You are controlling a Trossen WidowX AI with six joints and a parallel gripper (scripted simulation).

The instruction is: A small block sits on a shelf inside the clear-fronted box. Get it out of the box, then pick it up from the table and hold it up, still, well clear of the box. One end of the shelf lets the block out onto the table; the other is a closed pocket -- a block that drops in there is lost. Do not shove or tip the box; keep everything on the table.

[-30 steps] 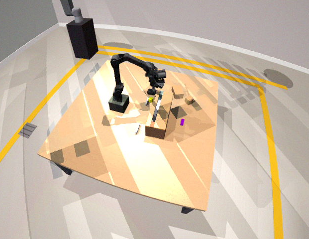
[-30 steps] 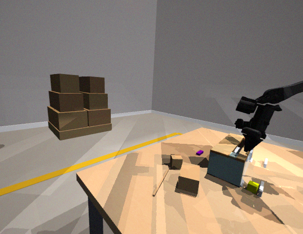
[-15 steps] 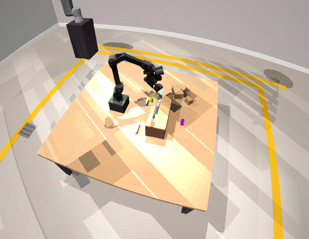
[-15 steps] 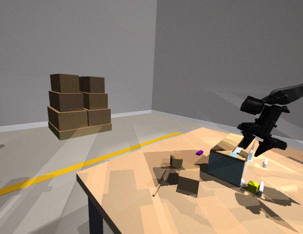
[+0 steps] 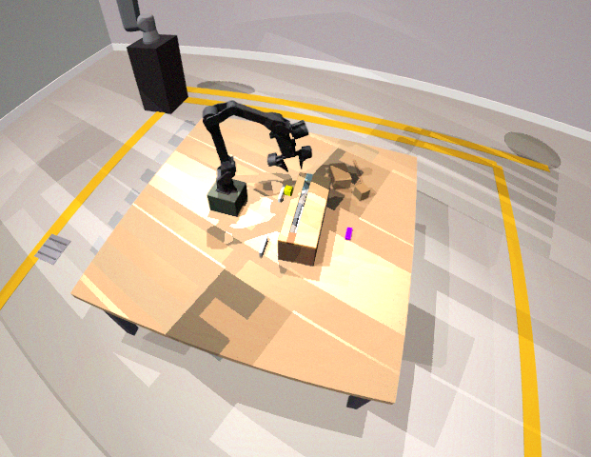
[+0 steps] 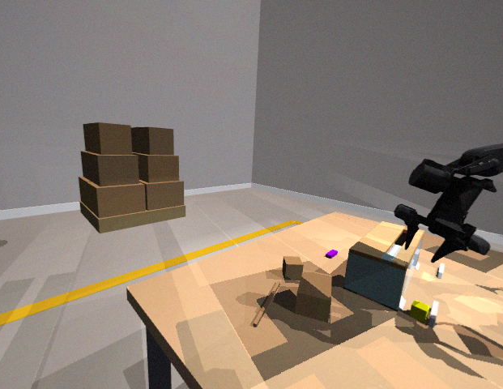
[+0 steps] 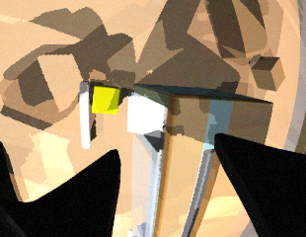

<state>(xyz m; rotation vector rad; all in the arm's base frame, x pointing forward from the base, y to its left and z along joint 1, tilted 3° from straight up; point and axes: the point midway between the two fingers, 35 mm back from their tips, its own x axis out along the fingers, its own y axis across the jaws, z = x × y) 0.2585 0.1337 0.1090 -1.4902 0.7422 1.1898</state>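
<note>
The yellow block is 140 mm below my gripper tip, 30 mm behind it and 10 mm to the left of it. From my gripper tip the other things lie so: thin wooden stick 260 mm to the left, 260 mm ahead, 150 mm below; then purple block 290 mm ahead, 150 mm below, 140 mm to the right; then clear-fronted box 160 mm to the right, 90 mm below, 60 mm ahead.
</note>
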